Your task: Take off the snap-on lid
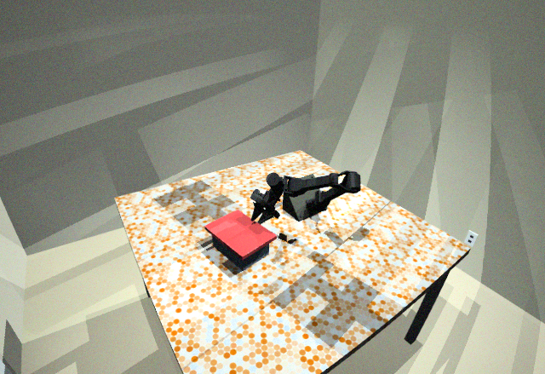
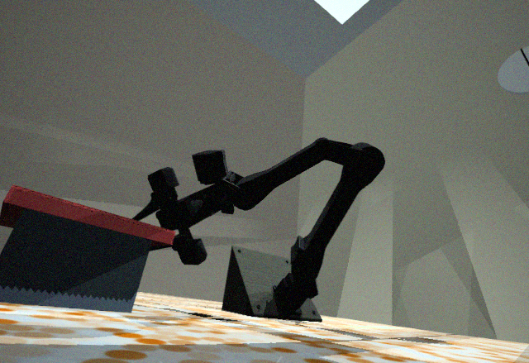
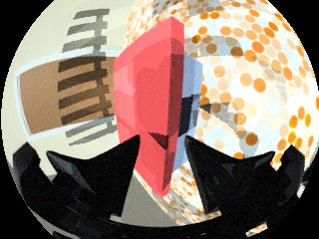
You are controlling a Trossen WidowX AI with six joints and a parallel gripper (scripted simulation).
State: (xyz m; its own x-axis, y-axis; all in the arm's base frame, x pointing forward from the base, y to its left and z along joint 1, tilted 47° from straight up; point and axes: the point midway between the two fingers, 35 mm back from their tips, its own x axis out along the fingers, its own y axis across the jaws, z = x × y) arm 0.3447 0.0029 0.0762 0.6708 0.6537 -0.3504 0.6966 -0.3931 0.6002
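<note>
The lid lies 80 mm ahead of my gripper tip and 20 mm to the left of it. From my gripper tip the other things lie so: blue-grey storage box 80 mm ahead, 50 mm below, 20 mm to the left.
</note>
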